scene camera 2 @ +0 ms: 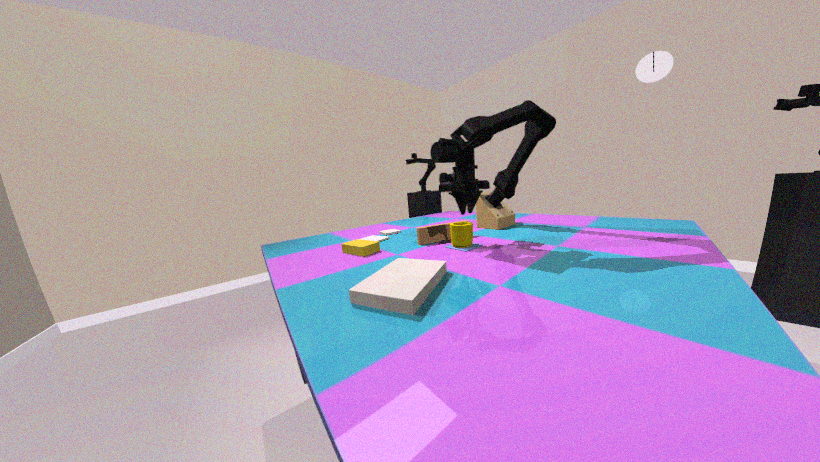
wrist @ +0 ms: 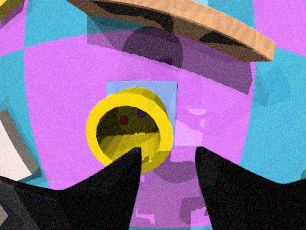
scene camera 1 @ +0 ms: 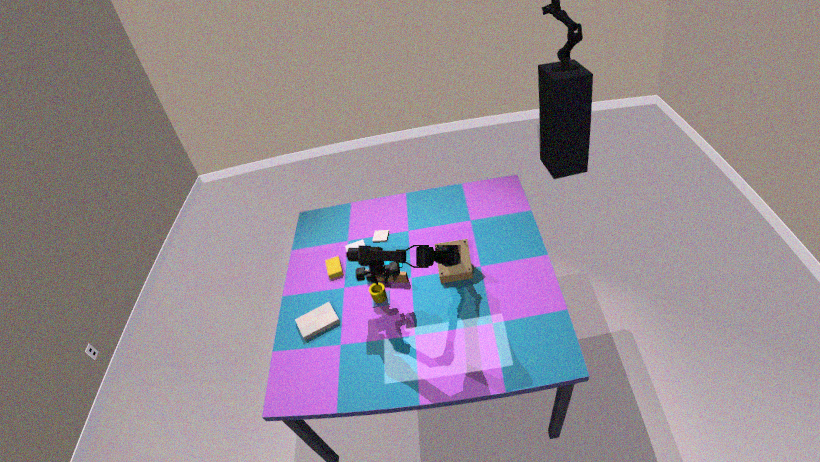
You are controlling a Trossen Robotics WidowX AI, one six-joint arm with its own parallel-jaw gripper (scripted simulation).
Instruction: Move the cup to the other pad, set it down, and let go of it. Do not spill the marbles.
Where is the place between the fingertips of the gripper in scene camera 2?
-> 466,213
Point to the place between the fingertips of the gripper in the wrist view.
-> At 168,153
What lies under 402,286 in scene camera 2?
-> A white block.
